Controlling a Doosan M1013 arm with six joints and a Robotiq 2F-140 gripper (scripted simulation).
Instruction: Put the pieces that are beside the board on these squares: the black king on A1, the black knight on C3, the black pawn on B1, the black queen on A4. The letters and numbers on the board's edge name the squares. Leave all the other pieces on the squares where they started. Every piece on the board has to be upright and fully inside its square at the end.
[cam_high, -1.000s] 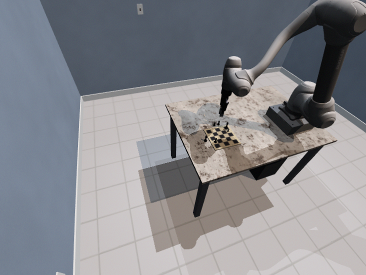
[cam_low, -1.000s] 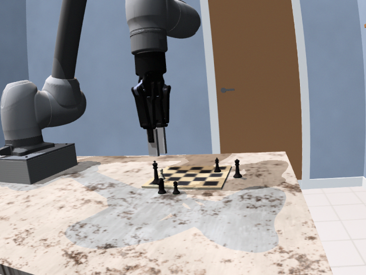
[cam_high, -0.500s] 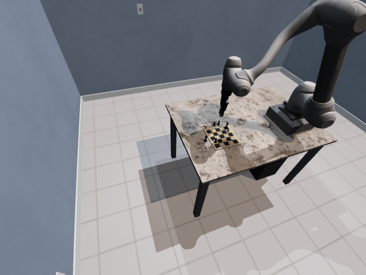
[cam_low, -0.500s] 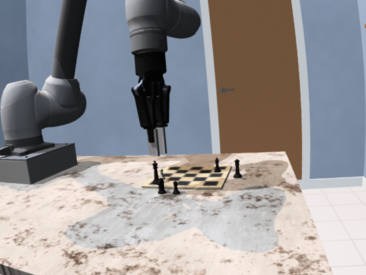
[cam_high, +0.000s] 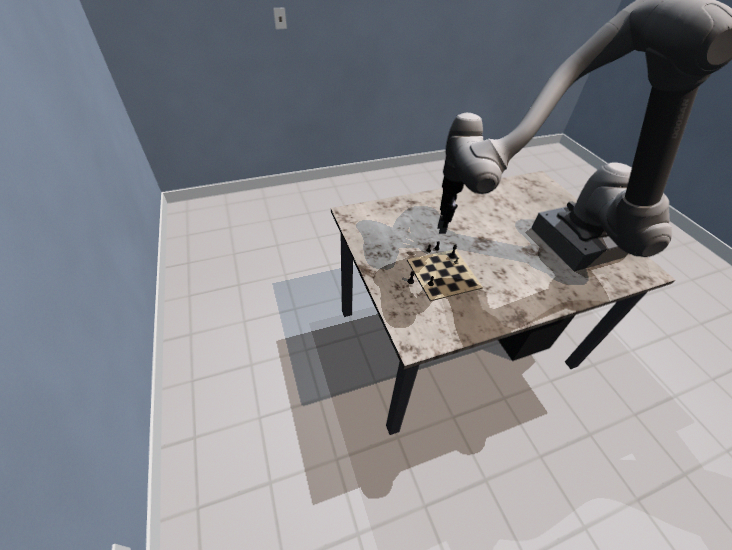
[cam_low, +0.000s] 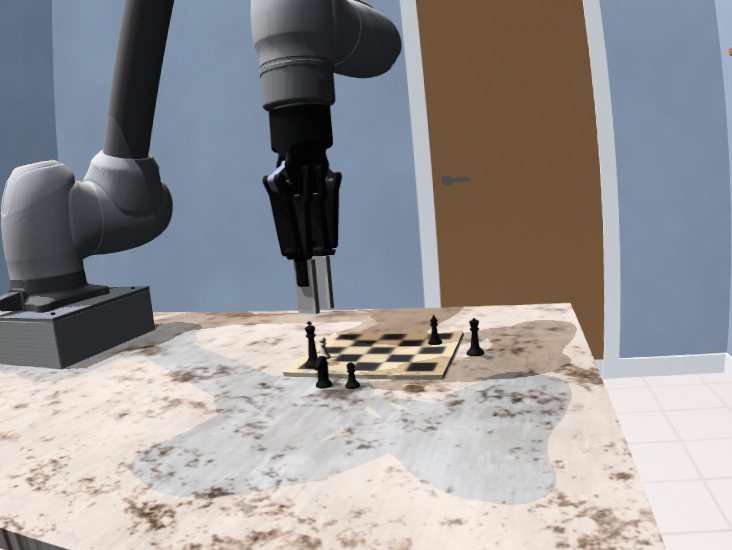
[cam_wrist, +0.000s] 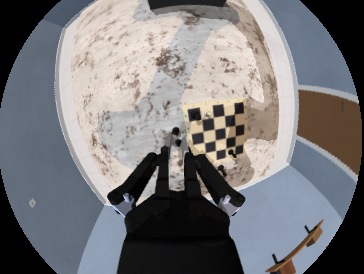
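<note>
The black pawn is 120 mm below my hand and 40 mm ahead of it. From my hand the other things lie so: black king: 90 mm below, 60 mm to the left, 40 mm behind; small chessboard: 140 mm to the left, 130 mm below, 30 mm ahead; white pawn: 110 mm below, 100 mm to the left, 40 mm behind.
</note>
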